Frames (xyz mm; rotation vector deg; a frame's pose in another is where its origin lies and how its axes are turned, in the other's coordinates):
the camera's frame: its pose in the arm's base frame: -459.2 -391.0 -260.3 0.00 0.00 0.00
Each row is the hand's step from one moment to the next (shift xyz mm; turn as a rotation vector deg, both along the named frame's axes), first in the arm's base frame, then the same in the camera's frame.
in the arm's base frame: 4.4 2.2 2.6 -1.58 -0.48 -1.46
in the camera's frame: 4.4 2.2 2.6 -1.58 -0.48 -1.46
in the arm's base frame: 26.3 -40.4 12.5 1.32 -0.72 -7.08
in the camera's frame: 26.3 -40.4 12.5 1.32 -0.72 -7.08
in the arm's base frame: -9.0 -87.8 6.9 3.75 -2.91 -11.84
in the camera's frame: -9.0 -87.8 6.9 3.75 -2.91 -11.84
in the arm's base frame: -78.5 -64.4 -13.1 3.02 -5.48 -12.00
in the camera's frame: -78.5 -64.4 -13.1 3.02 -5.48 -12.00
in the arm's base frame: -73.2 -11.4 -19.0 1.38 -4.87 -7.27
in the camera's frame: -73.2 -11.4 -19.0 1.38 -4.87 -7.27
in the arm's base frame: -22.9 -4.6 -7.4 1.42 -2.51 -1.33
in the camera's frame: -22.9 -4.6 -7.4 1.42 -2.51 -1.33
